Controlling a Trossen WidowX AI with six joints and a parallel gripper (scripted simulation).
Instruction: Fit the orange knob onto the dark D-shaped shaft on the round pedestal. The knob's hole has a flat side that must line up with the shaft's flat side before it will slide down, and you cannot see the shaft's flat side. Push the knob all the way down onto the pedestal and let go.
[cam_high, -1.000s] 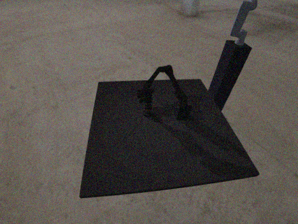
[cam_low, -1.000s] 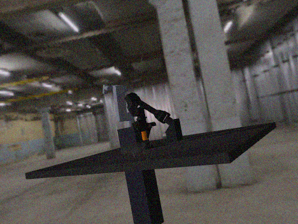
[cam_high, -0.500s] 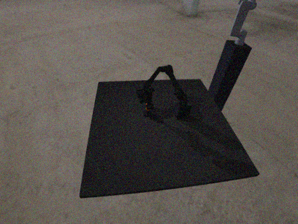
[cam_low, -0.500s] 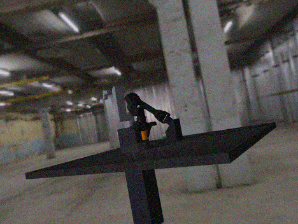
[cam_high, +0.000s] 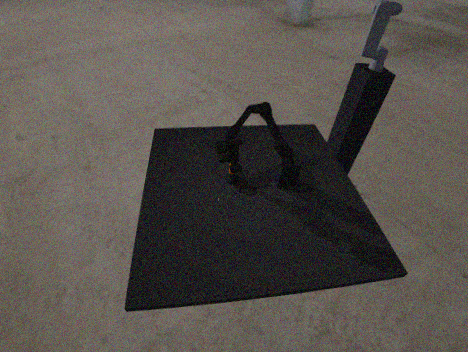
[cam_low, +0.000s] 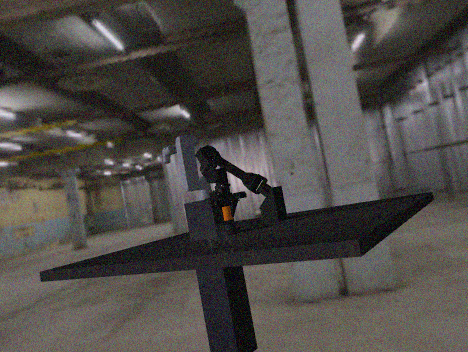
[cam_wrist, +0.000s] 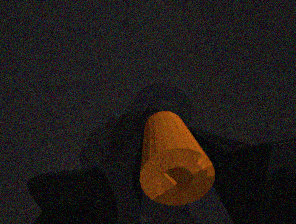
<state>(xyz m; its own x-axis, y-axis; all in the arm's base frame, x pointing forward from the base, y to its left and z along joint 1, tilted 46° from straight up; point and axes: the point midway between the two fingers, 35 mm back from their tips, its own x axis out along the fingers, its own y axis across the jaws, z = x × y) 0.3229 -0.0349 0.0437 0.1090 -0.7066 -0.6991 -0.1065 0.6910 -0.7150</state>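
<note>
The orange knob lies 20 mm above my gripper tip. Round my gripper tip: round dark pedestal (40 mm below).
</note>
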